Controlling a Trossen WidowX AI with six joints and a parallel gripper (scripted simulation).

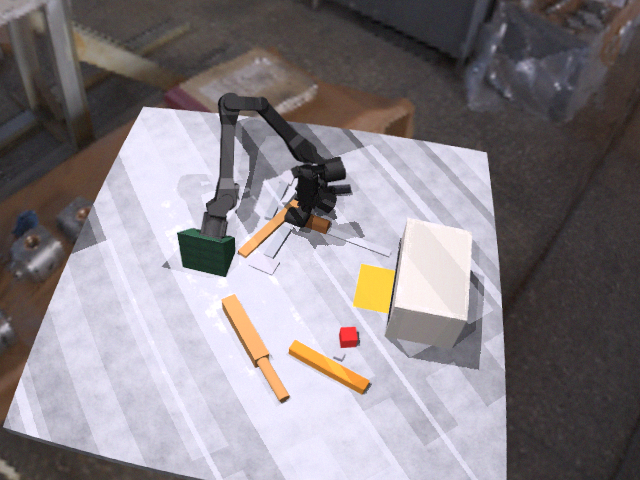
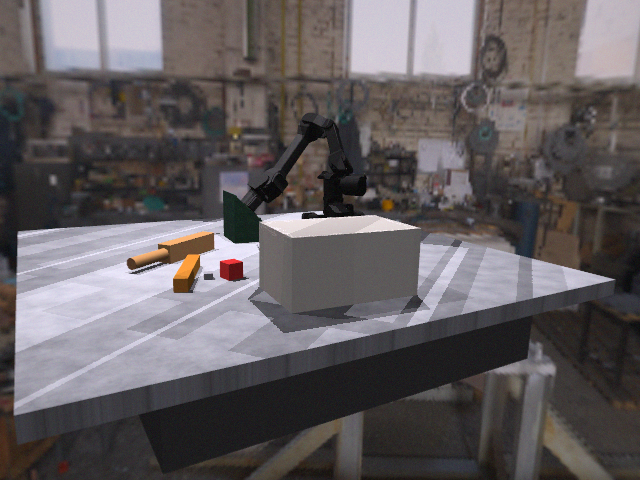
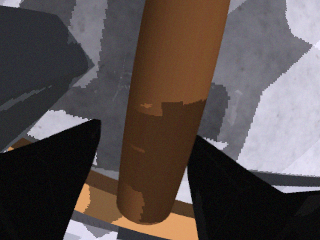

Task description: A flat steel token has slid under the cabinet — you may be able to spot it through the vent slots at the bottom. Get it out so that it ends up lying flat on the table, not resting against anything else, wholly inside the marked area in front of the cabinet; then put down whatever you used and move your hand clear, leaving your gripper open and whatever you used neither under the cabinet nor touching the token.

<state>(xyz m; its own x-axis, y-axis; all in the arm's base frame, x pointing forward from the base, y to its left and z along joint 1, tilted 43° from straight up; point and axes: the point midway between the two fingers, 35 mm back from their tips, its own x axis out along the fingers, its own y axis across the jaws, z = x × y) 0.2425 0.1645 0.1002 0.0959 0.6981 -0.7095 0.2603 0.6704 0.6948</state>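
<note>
Right now the grey block is 40 mm ahead of my gripper tip, 60 mm to the left of it and 30 mm above it. The rest, counted from my gripper tip: red cube (170 mm ahead, 390 mm to the right, 10 mm above); small dark tool (40 mm ahead, 130 mm to the left); flat orange stick (90 mm behind, 30 mm to the right).
</note>
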